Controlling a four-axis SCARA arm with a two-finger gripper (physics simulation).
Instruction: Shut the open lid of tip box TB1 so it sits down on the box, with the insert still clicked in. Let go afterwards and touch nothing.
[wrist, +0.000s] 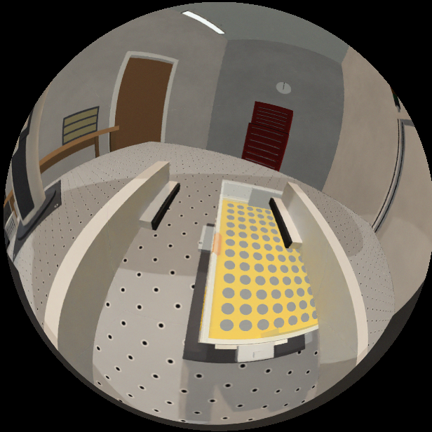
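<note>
Tip box TB1 (193, 317) stands right of centre in the wrist view, its dark lower body showing along the left and near sides. The clear lid (237, 191) lies over the box top, with its pale rim around it. Whether it is seated fully on every side I cannot tell. The yellow insert (253, 285) with grey-looking round holes shows through the lid and looks level. Its clips are mostly hidden. My gripper (227, 181) is shut to its narrow setting with nothing held, a gap remaining between the pads. The right finger overlaps the box's right side in view; the left finger is left of it.
The box stands on a perforated grey table top (140, 340). A dark machine part (37, 220) stands at the far left. A dark red slatted object (267, 135), a brown door (142, 105) and a wooden rail (75, 145) are in the background.
</note>
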